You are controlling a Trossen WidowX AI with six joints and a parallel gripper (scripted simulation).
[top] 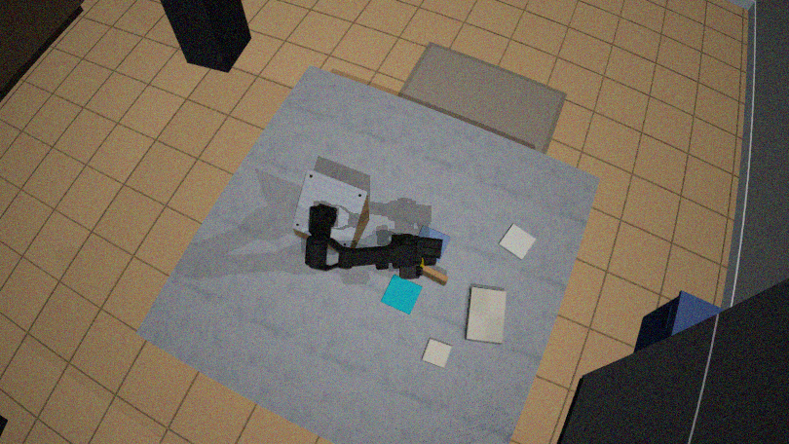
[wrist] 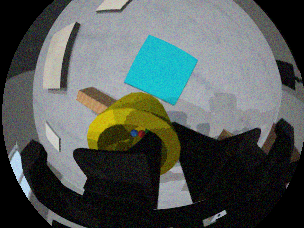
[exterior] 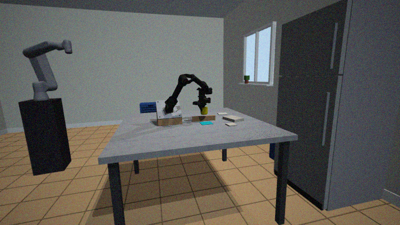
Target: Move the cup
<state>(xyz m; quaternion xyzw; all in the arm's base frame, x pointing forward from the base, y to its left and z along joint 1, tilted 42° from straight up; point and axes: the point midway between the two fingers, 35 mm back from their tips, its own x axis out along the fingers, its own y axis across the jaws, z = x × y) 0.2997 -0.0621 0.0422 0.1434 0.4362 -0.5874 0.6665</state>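
Right now my gripper tip is 20 mm short of the cyan pad, 60 mm to the left of it and 110 mm above it. Also, from my gripper tip: yellow cup: 20 mm ahead, 10 mm to the left; then blue pad: 50 mm ahead, 150 mm to the left, 110 mm below; then wooden bar: 30 mm ahead, 40 mm to the left, 90 mm below.
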